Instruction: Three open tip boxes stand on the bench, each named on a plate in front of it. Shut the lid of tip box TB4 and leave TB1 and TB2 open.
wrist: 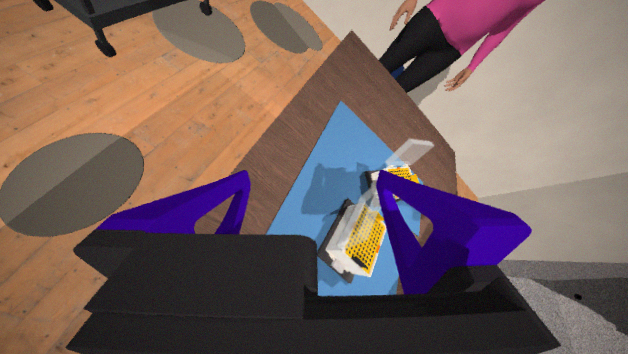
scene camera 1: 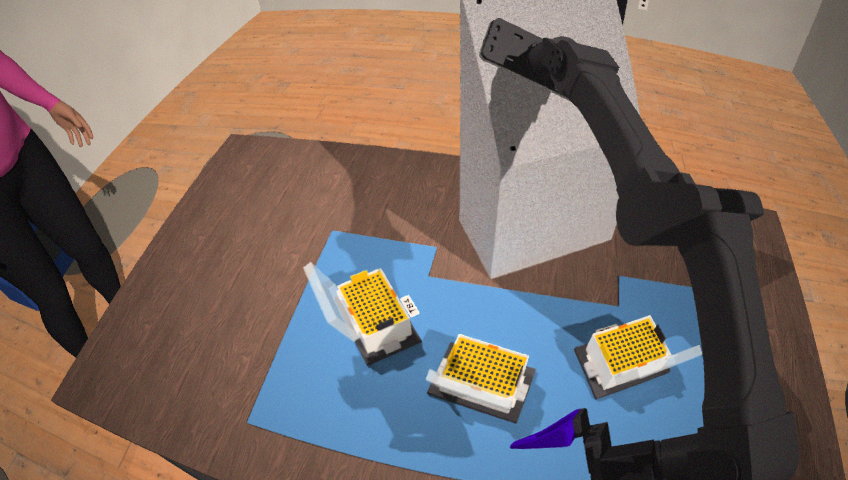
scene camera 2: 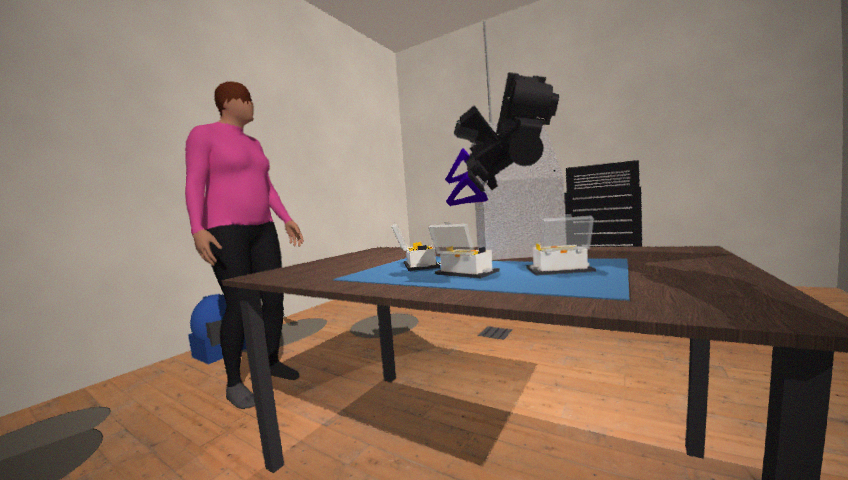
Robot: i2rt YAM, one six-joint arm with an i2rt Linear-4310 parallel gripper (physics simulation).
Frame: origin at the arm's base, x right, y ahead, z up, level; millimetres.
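Seen in the pictures: gripper, fingertip midpoint: (wrist: 313, 177) (scene camera 2: 447, 192); arm's base at its link origin: (scene camera 1: 542, 62).
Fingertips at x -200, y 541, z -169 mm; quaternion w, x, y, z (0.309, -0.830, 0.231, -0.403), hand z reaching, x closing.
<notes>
Pixels of each thing's top centre, then the offset from my fingertips to it. Level surfaces: height alone.
- Tip box TB4 at its top centre: (scene camera 1: 371, 297) (wrist: 407, 180) (scene camera 2: 419, 244) dx +350, dy -222, dz -151 mm
- right box at its top centre: (scene camera 1: 630, 337) (scene camera 2: 557, 245) dx -77, dy -349, dz -159 mm
- blue mat at its surface level: dz -225 mm
- brown bench at its surface level: dz -228 mm
Tip box TB4 (scene camera 1: 371, 303) (scene camera 2: 421, 258) (wrist: 401, 175) is a white box with a yellow perforated rack, at the left in scene camera 1. Its clear lid (scene camera 1: 327, 300) (scene camera 2: 398, 236) (wrist: 414, 150) stands open, and its name plate (scene camera 1: 409, 305) reads TB4. The middle box (scene camera 1: 487, 364) (scene camera 2: 465, 262) (wrist: 367, 237) and the right box (scene camera 1: 631, 346) (scene camera 2: 560, 259) also have their lids open; I cannot read their plates. My gripper (scene camera 2: 448, 190) (wrist: 313, 177) has purple fingers, wide open and empty, high above the bench. In scene camera 1 one finger shows, at the bottom.
The boxes stand on a blue mat (scene camera 1: 297, 380) (scene camera 2: 535, 288) on the brown bench (scene camera 1: 196, 249) (scene camera 2: 684, 303). A grey speckled column (scene camera 1: 553, 208) (scene camera 2: 523, 220) rises behind them. A person in pink (scene camera 2: 229, 172) (wrist: 480, 22) stands beyond the bench's left end in scene camera 1.
</notes>
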